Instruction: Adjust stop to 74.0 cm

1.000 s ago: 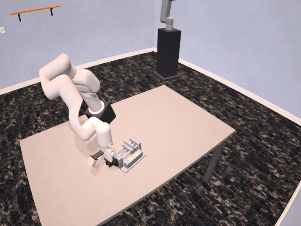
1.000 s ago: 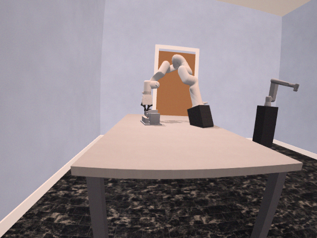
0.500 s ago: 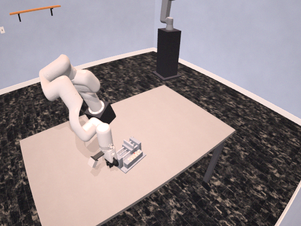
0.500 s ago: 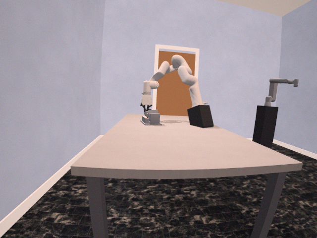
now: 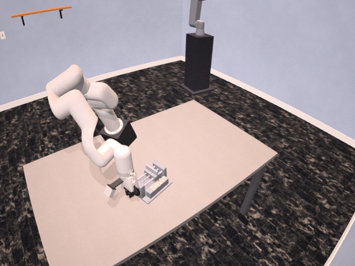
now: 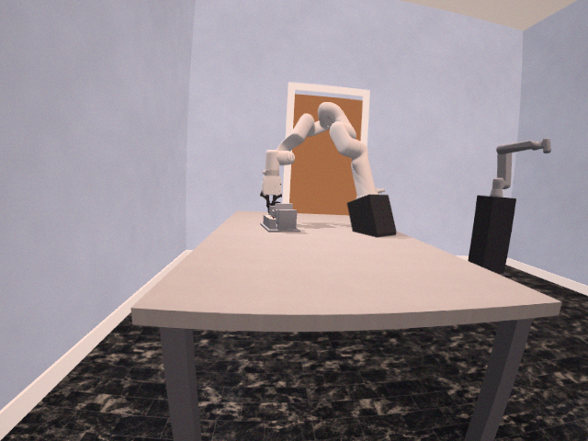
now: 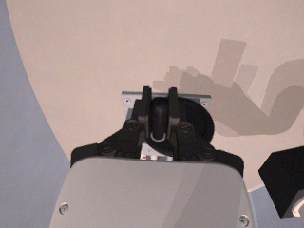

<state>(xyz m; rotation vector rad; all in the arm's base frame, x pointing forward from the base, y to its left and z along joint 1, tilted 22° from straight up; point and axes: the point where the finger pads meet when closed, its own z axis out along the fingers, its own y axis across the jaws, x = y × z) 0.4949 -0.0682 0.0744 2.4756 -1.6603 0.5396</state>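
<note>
The handwheel knob is 10 mm to the left of my hand. From my hand the other things lie so: sliding stop block (170 mm to the left, 70 mm behind, 10 mm below); then black handwheel (20 mm to the left, 10 mm below, 10 mm behind).
</note>
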